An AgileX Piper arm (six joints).
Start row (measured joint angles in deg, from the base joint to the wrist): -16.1, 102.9, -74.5, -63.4, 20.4, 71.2
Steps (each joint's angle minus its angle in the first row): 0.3, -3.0, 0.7, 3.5, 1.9, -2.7; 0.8, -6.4, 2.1, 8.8, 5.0, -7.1; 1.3, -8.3, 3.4, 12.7, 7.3, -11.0; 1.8, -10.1, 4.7, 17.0, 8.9, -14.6; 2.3, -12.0, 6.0, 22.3, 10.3, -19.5; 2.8, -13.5, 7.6, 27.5, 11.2, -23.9; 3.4, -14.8, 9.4, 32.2, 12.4, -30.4; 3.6, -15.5, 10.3, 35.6, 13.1, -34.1; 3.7, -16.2, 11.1, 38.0, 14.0, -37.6; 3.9, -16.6, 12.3, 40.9, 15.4, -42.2; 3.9, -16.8, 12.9, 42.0, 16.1, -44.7; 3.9, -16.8, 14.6, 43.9, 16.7, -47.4
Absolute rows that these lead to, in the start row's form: -15.8, 99.9, -73.8, -59.9, 22.3, 68.5; -15.3, 96.5, -72.4, -54.6, 25.4, 64.1; -14.8, 94.6, -71.1, -50.7, 27.7, 60.2; -14.3, 92.8, -69.8, -46.4, 29.3, 56.6; -13.8, 90.9, -68.5, -41.1, 30.7, 51.7; -13.3, 89.4, -66.9, -35.9, 31.6, 47.3; -12.7, 88.1, -65.1, -31.2, 32.8, 40.8; -12.5, 87.4, -64.2, -27.8, 33.5, 37.1; -12.4, 86.7, -63.4, -25.4, 34.4, 33.6; -12.2, 86.3, -62.2, -22.5, 35.8, 29.0; -12.2, 86.1, -61.6, -21.4, 36.5, 26.5; -12.2, 86.1, -59.9, -19.5, 37.1, 23.8
